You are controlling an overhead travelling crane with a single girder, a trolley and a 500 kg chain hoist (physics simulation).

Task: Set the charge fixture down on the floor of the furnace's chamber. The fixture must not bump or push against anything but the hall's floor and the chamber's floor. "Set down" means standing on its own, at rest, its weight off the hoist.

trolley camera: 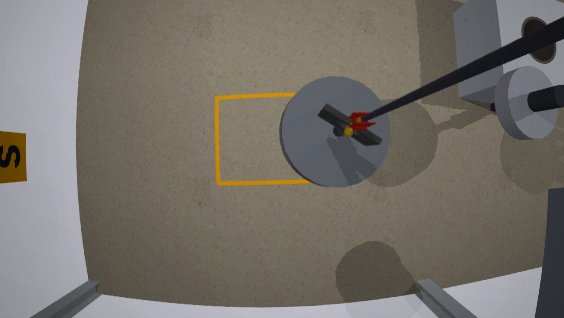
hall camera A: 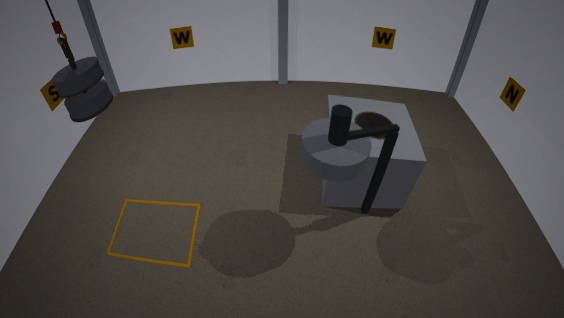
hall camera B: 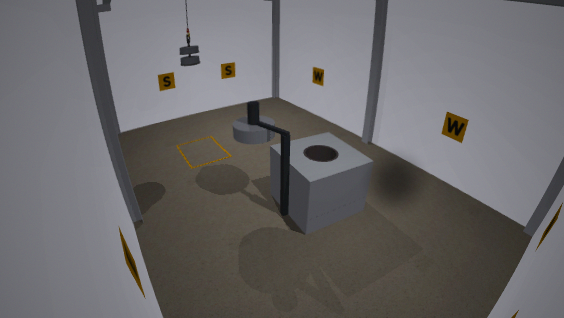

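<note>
The charge fixture, two grey discs one above the other on a stem, hangs high above the floor. My gripper, the hook, holds it by the dark bar on top. The furnace is a grey block, right of the fixture in the trolley view. Its round chamber opening is uncovered; the chamber's floor is too dark to make out. The fixture is well apart from the furnace.
The round lid with its black cylinder stands out beside the furnace, between fixture and furnace. A black post with an arm carries it. A yellow rectangle marks the floor. Walls and columns surround the hall.
</note>
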